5 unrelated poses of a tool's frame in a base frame.
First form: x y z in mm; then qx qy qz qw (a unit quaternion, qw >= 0).
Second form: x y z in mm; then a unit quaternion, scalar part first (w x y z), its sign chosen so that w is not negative. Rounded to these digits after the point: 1 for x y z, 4 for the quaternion.
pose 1, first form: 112.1, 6.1, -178.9, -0.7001, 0.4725, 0.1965, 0.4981
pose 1, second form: 112.1, 6.1, -178.9, 0.4981, -0.7001, 0.4725, 0.1965
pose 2, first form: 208.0, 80.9, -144.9, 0.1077, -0.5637, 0.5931, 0.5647
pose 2, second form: 208.0, 80.9, -144.9, 0.5647, 0.1077, -0.5637, 0.5931
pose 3, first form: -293.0, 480.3, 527.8, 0.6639, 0.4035, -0.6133, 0.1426
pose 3, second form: -293.0, 480.3, 527.8, 0.1426, 0.6639, 0.4035, -0.6133
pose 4, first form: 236.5, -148.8, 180.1, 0.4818, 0.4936, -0.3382, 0.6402
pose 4, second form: 236.5, -148.8, 180.1, 0.6402, 0.4818, 0.4936, -0.3382
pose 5, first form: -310.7, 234.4, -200.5, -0.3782, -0.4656, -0.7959, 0.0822
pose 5, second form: -310.7, 234.4, -200.5, 0.0822, -0.3782, -0.4656, -0.7959
